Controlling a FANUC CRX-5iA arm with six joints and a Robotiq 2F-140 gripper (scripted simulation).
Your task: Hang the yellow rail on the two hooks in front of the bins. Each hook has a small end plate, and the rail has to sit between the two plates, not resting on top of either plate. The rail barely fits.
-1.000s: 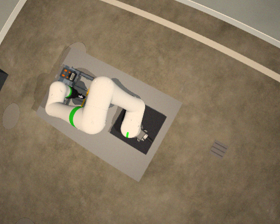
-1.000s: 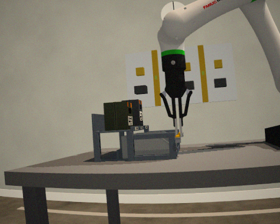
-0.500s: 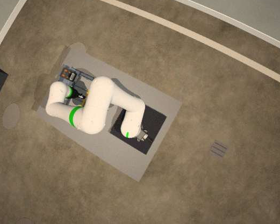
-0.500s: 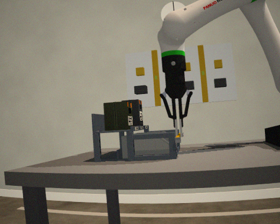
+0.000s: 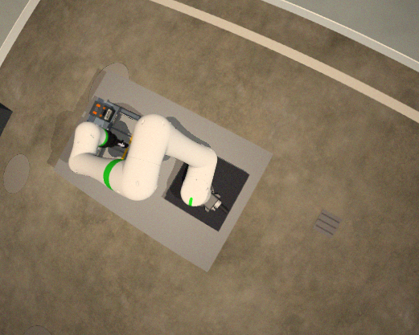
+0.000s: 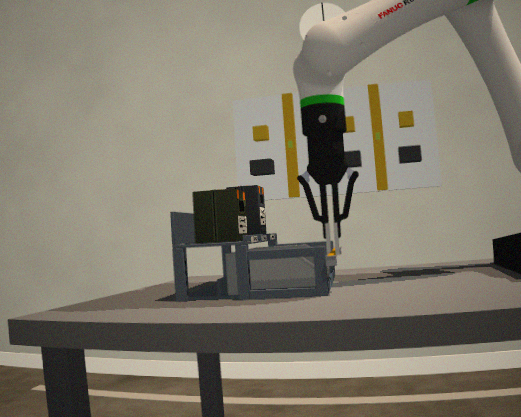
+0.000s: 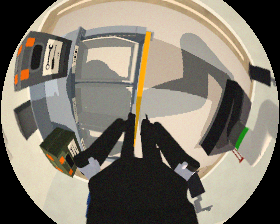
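The yellow rail is 3 cm below my hand. The rest, counted from my hand: dark green case (17 cm ahead, 16 cm to the left, 6 cm above).
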